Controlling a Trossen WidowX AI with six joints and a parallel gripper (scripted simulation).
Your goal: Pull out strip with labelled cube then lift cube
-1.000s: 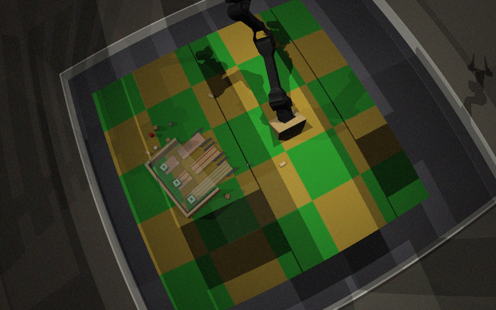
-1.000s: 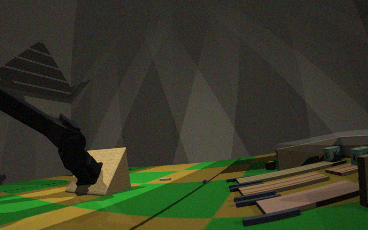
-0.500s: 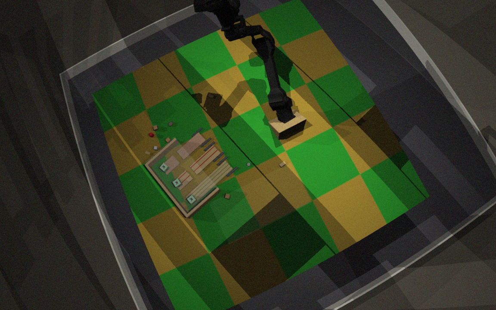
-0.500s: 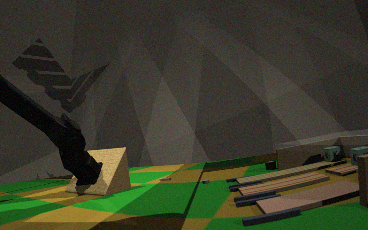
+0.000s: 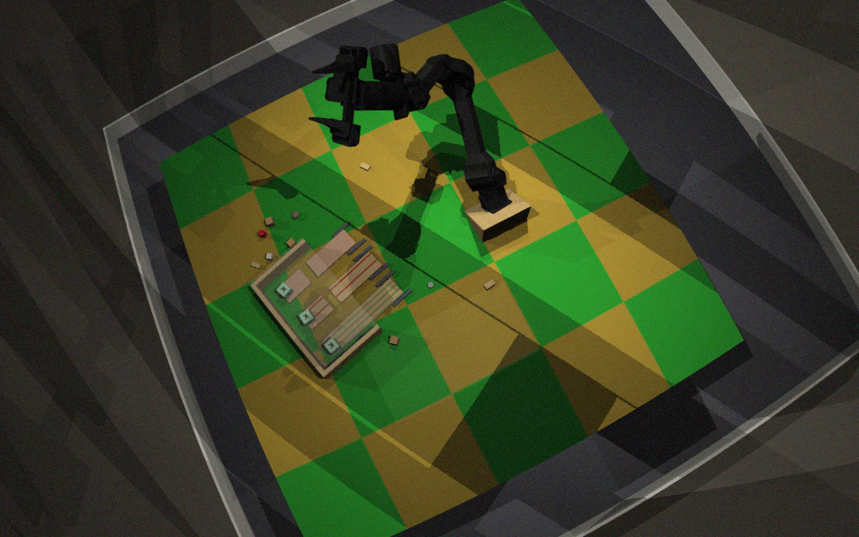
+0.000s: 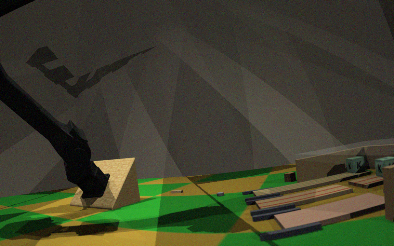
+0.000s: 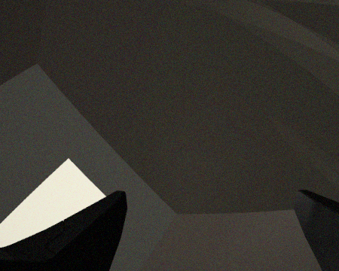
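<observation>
The grey disc lies 40 mm behind my gripper tip, 270 mm to the left of it and 610 mm below it.
</observation>
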